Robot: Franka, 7 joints.
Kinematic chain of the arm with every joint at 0, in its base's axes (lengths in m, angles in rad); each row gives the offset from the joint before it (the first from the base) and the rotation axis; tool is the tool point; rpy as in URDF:
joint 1: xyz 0 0 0.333 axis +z
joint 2: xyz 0 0 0 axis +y
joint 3: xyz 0 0 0.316 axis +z
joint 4: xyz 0.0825 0 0 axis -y
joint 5: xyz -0.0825 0 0.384 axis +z
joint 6: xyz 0 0 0 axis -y
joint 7: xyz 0.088 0 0 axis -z
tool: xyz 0 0 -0.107 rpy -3.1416 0 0
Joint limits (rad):
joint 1: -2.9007..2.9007
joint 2: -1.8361..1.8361
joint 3: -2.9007..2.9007
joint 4: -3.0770..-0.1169
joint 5: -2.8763..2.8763
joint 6: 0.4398..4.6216
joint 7: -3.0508..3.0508
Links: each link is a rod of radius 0.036 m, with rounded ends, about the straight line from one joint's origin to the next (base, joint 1, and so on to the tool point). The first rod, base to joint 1, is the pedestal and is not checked.
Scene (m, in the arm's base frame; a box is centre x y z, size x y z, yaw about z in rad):
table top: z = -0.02
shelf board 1: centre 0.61 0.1 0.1 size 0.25 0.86 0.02 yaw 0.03
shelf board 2: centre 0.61 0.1 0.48 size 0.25 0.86 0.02 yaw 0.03
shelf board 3: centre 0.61 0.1 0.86 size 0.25 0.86 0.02 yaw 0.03
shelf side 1: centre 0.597 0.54 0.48 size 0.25 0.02 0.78 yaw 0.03
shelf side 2: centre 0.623 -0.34 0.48 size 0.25 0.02 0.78 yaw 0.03
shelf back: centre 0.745 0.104 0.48 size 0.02 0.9 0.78 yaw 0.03
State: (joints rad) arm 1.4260 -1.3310 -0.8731 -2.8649 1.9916 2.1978 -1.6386
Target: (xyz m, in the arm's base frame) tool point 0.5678 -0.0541 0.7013
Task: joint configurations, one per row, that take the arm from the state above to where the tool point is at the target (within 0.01 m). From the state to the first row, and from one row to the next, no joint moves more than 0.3 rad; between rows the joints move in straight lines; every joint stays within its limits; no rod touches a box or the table.
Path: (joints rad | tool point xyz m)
1: 1.5193 -1.3028 -0.9397 -2.5980 2.0157 2.1964 -1.6386 | 0.3389 0.1314 0.5843
2: 1.6126 -1.2745 -1.0063 -2.3311 2.0398 2.1950 -1.6386 | 0.4243 0.0786 0.6364
3: 1.7058 -1.2463 -1.0730 -2.0643 2.0639 2.1936 -1.6386 | 0.5021 0.0158 0.6746
4: 1.7991 -1.2181 -1.1396 -1.7974 2.0879 2.1922 -1.6386 | 0.5678 -0.0541 0.7013

